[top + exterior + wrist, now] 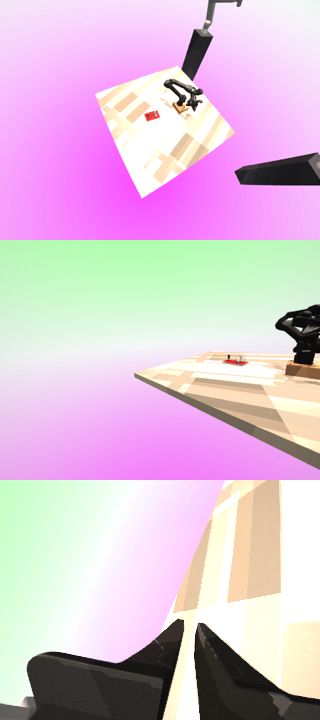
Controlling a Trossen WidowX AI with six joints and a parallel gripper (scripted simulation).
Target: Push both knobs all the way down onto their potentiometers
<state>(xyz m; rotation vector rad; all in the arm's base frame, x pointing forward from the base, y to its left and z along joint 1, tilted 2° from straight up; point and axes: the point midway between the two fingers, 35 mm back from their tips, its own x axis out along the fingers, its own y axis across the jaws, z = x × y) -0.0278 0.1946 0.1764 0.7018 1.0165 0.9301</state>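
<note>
Now: the grey knob 34 cm ahead of my gripper tip, 20 cm to the right of it and 16 cm below it. Also, from my gripper tip: black knob (43 cm ahead, 18 cm to the right, 17 cm below).
</note>
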